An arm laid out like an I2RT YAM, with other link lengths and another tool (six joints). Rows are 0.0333 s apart.
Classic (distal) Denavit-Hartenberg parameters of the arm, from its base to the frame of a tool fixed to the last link. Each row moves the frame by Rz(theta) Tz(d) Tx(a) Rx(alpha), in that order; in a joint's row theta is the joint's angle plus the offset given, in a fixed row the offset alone. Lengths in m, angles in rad.
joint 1: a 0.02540  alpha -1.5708  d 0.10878  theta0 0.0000
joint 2: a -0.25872  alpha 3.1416  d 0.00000  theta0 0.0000
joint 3: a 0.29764  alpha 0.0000  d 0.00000  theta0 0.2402
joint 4: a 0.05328  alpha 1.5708  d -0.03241  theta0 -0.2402
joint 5: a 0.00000  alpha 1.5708  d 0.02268  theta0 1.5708
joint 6: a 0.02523  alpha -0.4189  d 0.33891  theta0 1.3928
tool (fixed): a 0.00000  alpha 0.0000  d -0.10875  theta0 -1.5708
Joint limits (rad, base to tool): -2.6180..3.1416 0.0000..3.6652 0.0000..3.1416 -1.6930..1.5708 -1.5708..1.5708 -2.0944..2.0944
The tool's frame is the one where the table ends.
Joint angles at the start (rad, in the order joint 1, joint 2, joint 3, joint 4, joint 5, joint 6):
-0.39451, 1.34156, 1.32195, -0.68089, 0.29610, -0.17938
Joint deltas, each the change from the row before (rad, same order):
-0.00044, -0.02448, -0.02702, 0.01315, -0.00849, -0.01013
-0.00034, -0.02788, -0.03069, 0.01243, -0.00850, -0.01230
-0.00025, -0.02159, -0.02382, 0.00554, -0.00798, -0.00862
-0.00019, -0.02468, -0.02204, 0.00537, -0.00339, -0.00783
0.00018, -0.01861, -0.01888, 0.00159, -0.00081, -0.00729
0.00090, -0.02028, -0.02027, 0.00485, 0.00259, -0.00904
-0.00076, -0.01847, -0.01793, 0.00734, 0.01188, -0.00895
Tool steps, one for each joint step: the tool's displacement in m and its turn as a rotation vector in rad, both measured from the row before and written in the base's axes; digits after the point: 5 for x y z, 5 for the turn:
-0.00206, 0.00254, -0.00051, -0.00482, -0.00633, 0.01229
-0.00290, 0.00294, -0.00103, -0.00586, -0.00425, 0.01371
-0.00274, 0.00284, -0.00184, -0.00171, -0.00034, 0.01117
-0.00363, 0.00217, 0.00042, -0.00578, -0.00401, 0.00717
-0.00358, 0.00172, -0.00117, -0.00440, 0.00249, 0.00517
-0.00367, 0.00128, -0.00033, -0.00875, 0.00098, 0.00424
-0.00470, -0.00122, 0.00115, -0.01509, 0.00039, -0.00488

